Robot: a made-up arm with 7 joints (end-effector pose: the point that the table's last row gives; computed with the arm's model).
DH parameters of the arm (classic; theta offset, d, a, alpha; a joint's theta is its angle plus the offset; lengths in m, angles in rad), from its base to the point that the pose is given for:
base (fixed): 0 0 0 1.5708
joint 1: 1.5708 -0.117 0 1.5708
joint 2: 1.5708 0 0 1.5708
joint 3: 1.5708 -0.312 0 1.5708
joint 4: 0 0 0 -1.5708
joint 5: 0 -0.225 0 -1.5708
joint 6: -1.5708 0 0 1.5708
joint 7: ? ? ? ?
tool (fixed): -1.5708 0 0 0
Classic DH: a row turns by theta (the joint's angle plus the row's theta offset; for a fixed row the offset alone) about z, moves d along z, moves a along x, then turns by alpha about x.
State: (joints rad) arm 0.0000 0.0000 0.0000 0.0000 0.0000 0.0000 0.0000
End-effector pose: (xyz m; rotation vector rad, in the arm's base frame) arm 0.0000 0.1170 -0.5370 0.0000 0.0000 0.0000
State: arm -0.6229 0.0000 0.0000 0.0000 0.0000 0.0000 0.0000
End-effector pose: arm -0.3133 0.1170 -0.4361 0.0000 0.6229 0.0000
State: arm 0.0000 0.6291 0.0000 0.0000 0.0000 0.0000 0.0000
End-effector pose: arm 0.0000 0.4330 -0.4342 0.6291 0.0000 0.0000
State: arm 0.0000 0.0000 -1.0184 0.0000 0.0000 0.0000 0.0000
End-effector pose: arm 0.0000 0.1170 -0.5370 0.0000 0.0000 -1.0184
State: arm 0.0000 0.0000 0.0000 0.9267 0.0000 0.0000 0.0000
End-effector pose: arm 0.1799 0.1170 -0.4471 0.0000 -0.9267 0.0000
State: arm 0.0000 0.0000 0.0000 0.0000 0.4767 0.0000 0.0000
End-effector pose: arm 0.0000 0.1170 -0.5370 0.0000 0.0000 0.4767
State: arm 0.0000 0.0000 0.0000 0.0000 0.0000 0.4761 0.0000
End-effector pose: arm 0.0000 0.1170 -0.5370 0.0000 0.4761 0.0000
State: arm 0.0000 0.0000 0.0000 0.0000 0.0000 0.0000 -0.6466
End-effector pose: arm 0.0000 0.1170 -0.5370 0.6466 0.0000 0.0000
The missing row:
joint 7: 1.5708 0 0 1.5708
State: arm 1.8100 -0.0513 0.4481 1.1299 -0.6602 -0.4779 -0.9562
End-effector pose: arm 0.3568 0.1841 0.2758 -0.5496 2.2863 -1.5027
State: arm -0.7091 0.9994 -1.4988 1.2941 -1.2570 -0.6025 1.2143
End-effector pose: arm -0.2379 0.3144 -0.3012 1.6378 -0.9224 2.0218
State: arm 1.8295 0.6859 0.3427 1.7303 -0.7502 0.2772 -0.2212
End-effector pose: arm 0.1074 0.3497 0.2449 -1.6743 2.0023 -1.2161
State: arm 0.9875 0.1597 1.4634 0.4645 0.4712 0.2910 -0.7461
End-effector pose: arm 0.4155 0.2975 -0.2612 -0.4028 -0.3424 1.9903
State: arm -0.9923 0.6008 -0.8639 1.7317 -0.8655 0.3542 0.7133
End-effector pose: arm -0.1917 0.1337 -0.2974 -0.7645 0.1229 -1.6876
